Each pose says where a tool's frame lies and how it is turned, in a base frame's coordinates. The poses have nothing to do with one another.
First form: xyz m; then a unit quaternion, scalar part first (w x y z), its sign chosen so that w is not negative.
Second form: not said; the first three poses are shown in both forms.
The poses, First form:
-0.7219 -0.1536 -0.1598 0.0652 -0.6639 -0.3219 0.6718
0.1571 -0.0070 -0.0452 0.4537 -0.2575 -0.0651 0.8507
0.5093 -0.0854 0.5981 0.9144 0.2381 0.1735 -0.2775
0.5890 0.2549 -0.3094 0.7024 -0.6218 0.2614 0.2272
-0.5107 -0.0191 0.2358 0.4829 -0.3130 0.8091 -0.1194
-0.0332 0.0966 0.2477 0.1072 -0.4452 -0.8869 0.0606
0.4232 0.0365 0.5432 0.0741 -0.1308 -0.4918 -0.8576
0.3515 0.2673 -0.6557 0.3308 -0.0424 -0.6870 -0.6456
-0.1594 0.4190 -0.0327 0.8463 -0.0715 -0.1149 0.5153
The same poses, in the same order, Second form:
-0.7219 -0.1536 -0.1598 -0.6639 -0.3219 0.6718 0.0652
0.1571 -0.0070 -0.0452 -0.2575 -0.0651 0.8507 0.4537
0.5093 -0.0854 0.5981 0.2381 0.1735 -0.2775 0.9144
0.5890 0.2549 -0.3094 -0.6218 0.2614 0.2272 0.7024
-0.5107 -0.0191 0.2358 -0.3130 0.8091 -0.1194 0.4829
-0.0332 0.0966 0.2477 -0.4452 -0.8869 0.0606 0.1072
0.4232 0.0365 0.5432 -0.1308 -0.4918 -0.8576 0.0741
0.3515 0.2673 -0.6557 -0.0424 -0.6870 -0.6456 0.3308
-0.1594 0.4190 -0.0327 -0.0715 -0.1149 0.5153 0.8463

